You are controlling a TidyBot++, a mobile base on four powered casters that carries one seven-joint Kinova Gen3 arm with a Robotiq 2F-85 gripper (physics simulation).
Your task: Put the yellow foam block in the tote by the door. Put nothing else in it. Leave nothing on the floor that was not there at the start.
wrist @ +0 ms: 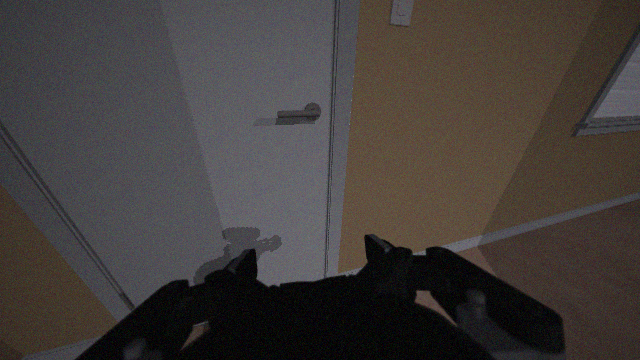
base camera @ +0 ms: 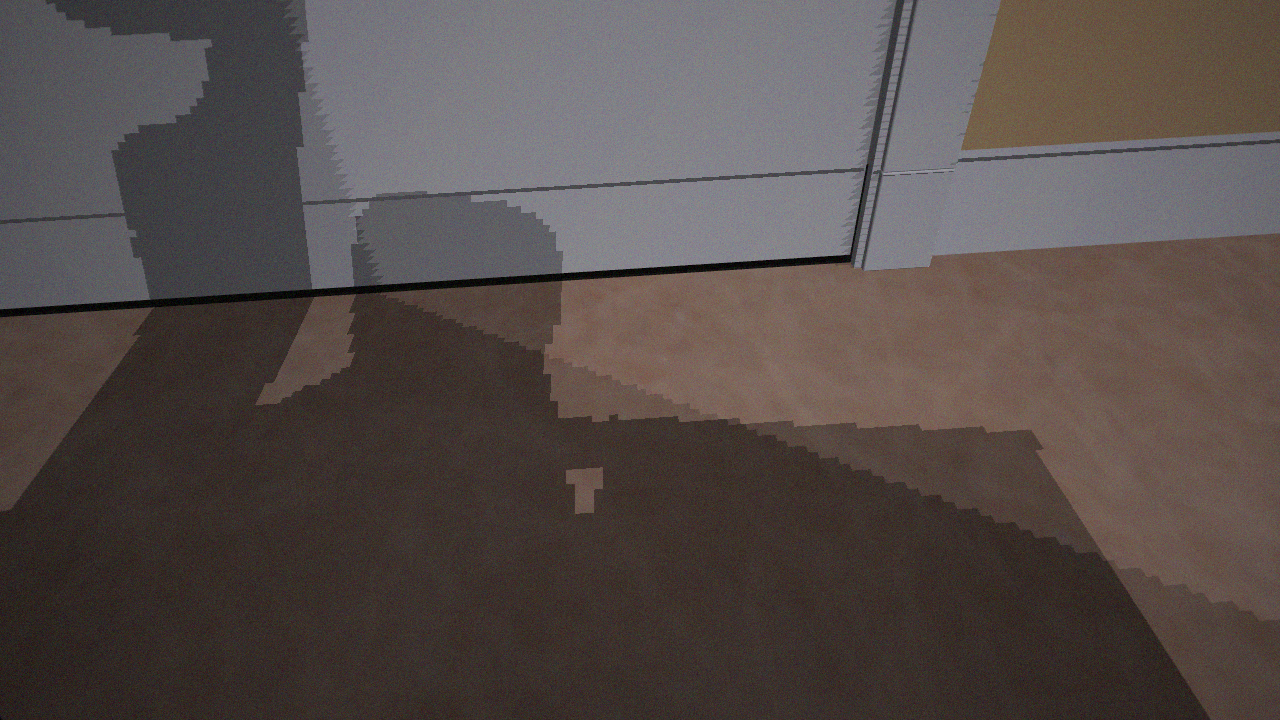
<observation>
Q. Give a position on a door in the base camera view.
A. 160,160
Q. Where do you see a door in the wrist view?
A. At 148,148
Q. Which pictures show the gripper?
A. The wrist view only.
</observation>
